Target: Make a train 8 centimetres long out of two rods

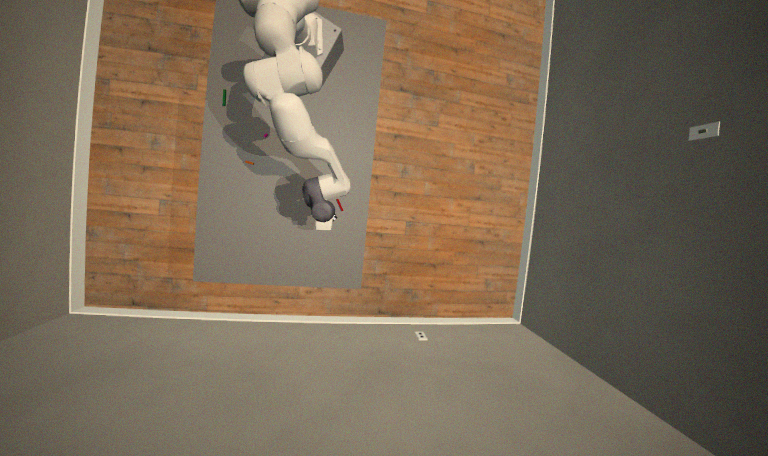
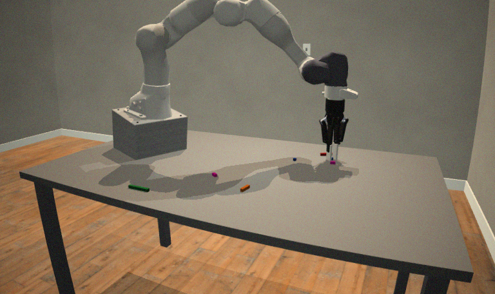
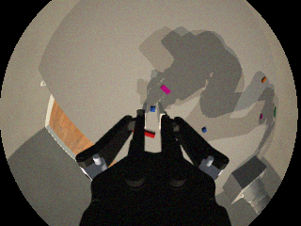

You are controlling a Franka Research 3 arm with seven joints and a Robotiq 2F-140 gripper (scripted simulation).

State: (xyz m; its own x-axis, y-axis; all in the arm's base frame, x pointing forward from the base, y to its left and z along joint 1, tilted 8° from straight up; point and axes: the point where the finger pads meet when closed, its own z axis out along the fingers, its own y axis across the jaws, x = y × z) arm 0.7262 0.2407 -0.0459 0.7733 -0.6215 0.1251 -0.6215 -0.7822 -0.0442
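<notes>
The red rod is 60 mm to the left of my hand, 30 mm below it and 30 mm behind it. From my hand the other things lie so: orange rod: 430 mm to the right, 160 mm behind, 30 mm below; then green rod: 610 mm to the right, 460 mm behind, 30 mm below.
</notes>
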